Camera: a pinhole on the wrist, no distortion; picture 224 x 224 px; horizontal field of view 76.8 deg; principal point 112.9 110.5 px. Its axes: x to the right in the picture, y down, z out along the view. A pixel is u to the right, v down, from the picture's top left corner.
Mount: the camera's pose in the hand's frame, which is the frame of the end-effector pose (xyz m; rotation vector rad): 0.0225 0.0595 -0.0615 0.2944 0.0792 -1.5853
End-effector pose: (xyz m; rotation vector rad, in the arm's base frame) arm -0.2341 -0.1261 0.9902 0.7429 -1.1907 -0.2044
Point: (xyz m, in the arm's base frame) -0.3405 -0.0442 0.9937
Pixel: 50 13
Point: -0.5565 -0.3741 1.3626
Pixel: 55 215
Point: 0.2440 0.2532 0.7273
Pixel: behind the camera
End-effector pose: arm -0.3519 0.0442 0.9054 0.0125 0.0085 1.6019
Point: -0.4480 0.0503 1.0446
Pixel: 49 120
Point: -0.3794 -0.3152 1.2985
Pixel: 87 20
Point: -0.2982 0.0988 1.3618
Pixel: 108 139
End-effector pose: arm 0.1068 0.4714 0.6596 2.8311 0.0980 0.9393
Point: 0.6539 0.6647 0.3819
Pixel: 147 196
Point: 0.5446 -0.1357 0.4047
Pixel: outside the picture
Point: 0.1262 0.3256 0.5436
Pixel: 27 55
